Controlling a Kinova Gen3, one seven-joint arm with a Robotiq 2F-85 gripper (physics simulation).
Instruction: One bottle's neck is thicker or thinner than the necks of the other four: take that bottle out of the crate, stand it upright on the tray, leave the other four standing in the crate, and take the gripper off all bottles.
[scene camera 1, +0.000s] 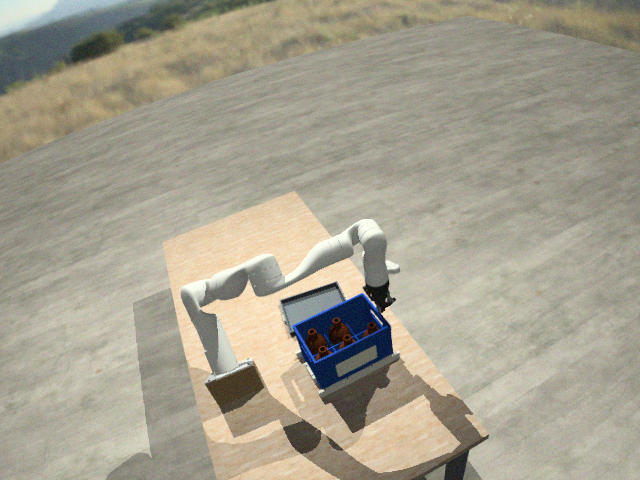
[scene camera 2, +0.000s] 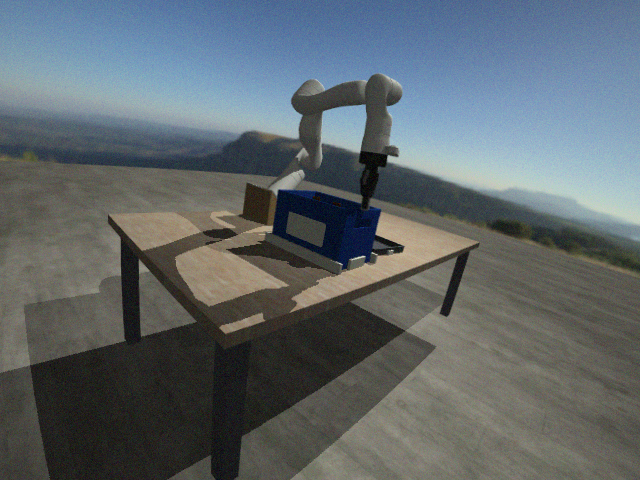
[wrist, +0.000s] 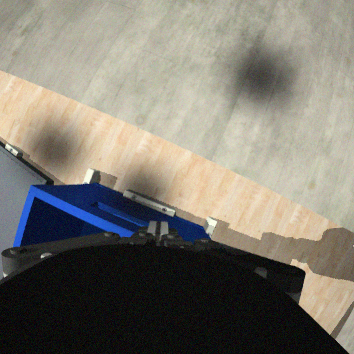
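Pixels of known places: gripper, between the fingertips: (scene camera 1: 381, 311) (scene camera 2: 364, 210) (wrist: 157, 233); arm's base, origin of its link: (scene camera 1: 227, 370) (scene camera 2: 269, 202).
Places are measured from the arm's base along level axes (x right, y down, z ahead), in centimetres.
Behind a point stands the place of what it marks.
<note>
The blue crate (scene camera 1: 383, 345) {x 16.7, y -2.1, z 52.2 cm} (scene camera 2: 338, 232) {x 16.6, y -3.5, z 54.0 cm} (wrist: 55, 192) {x -0.2, y -8.9, z 54.2 cm} stands upright on the table. Several brown bottles stand in it, among them two taller-looking ones, a left one (scene camera 1: 313, 339) {x 6.3, y -6.4, z 31.6 cm} and a back one (scene camera 1: 337, 329) {x 5.7, y -5.8, z 40.5 cm}, and one near the right end (scene camera 1: 370, 329) {x 13.1, y -8.2, z 49.7 cm}. Parts of the bottles are hidden by the crate walls; I cannot tell which neck differs. The grey tray (scene camera 1: 312, 308) {x -20.3, y 6.9, z 38.0 cm} (scene camera 2: 389, 246) {x -26.8, y 6.9, z 46.2 cm} (wrist: 12, 195) {x -15.0, y 6.9, z 44.5 cm} lies behind the crate and no bottle shows on it. My gripper (scene camera 1: 383, 308) {x 9.2, y -10.1, z 55.7 cm} (scene camera 2: 365, 207) {x 9.2, y -10.1, z 55.7 cm} (wrist: 157, 233) {x 9.2, y -10.1, z 55.7 cm} is shut and empty, pointing down at the crate's right end wall near the hand slot.
Pale low blocks, such as a long front strip (scene camera 1: 359, 375) {x 18.8, y 5.5, z 41.6 cm} (scene camera 2: 305, 253) {x 18.5, y 5.6, z 44.9 cm}, surround the crate's foot. The arm's base stands on a brown box (scene camera 1: 235, 386) {x 7.8, y 0.4, z 1.3 cm} (scene camera 2: 259, 204) {x 7.7, y 0.4, z 3.6 cm} left of the crate. The wooden table's edge (scene camera 2: 289, 322) {x 42.2, y 9.8, z 67.2 cm} runs close past the crate's right end.
</note>
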